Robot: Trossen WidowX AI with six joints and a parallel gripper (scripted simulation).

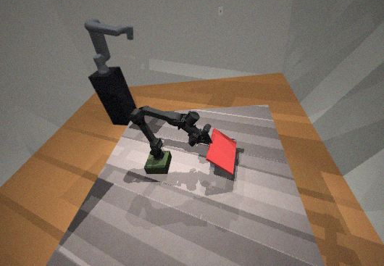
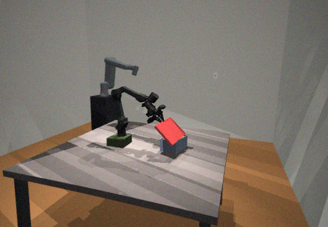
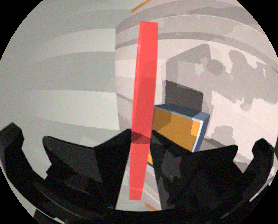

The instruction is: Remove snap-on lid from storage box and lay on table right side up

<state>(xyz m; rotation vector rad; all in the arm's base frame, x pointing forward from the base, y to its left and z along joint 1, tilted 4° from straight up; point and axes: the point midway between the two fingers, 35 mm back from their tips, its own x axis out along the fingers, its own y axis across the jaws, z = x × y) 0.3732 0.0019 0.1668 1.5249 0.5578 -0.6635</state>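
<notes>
Right now the lid is 60 mm ahead of my gripper tip and 50 mm below it. Also, from my gripper tip: storage box (180 mm below, 100 mm to the left, 50 mm ahead).
</notes>
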